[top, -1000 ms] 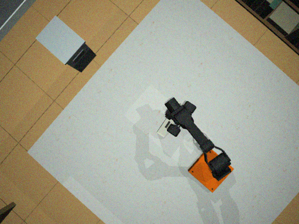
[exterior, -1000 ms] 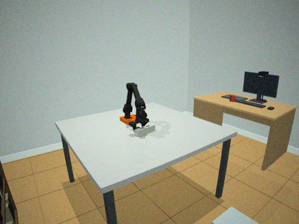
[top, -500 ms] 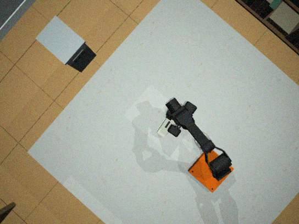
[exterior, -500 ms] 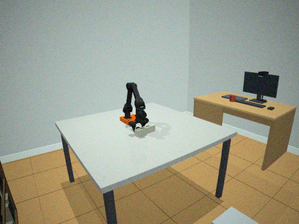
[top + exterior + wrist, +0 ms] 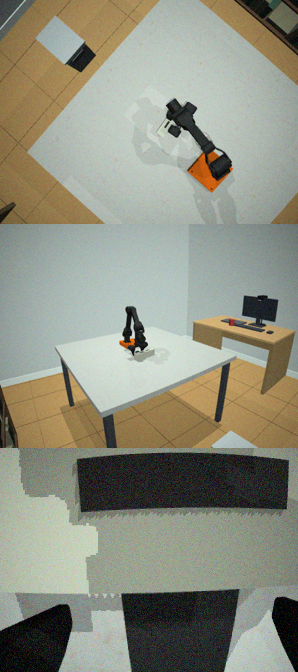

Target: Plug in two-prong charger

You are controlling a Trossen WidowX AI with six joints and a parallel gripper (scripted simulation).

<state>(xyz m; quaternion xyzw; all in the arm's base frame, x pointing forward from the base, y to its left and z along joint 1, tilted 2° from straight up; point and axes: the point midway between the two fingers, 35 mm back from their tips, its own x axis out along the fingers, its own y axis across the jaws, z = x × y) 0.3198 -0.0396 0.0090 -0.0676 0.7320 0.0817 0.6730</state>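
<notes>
Right now the black two-prong charger is 2 cm ahead of my gripper tip, 1 cm to the left of it and 1 cm above it.
</notes>
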